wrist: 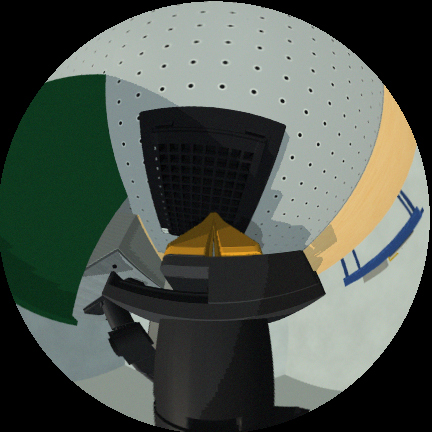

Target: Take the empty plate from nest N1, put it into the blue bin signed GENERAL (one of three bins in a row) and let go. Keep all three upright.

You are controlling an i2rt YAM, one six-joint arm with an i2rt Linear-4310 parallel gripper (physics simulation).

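Observation:
A black rectangular piece with a grid of square wells lies on the perforated board in the middle of the wrist view, within a wider black rim. Whether this is the plate, the nest or both together, I cannot tell; no N1 label is readable. My gripper has its two orange fingers together, with nothing between them. The fingertips overlap the near end of the black piece in the view and hide part of it; whether they touch it is unclear. A blue bin signed GENERAL cannot be made out.
A large dark green surface fills the left side. A grey metal block stands at lower left. The perforated board ends at a wooden table edge on the right, with a blue railed structure beyond it.

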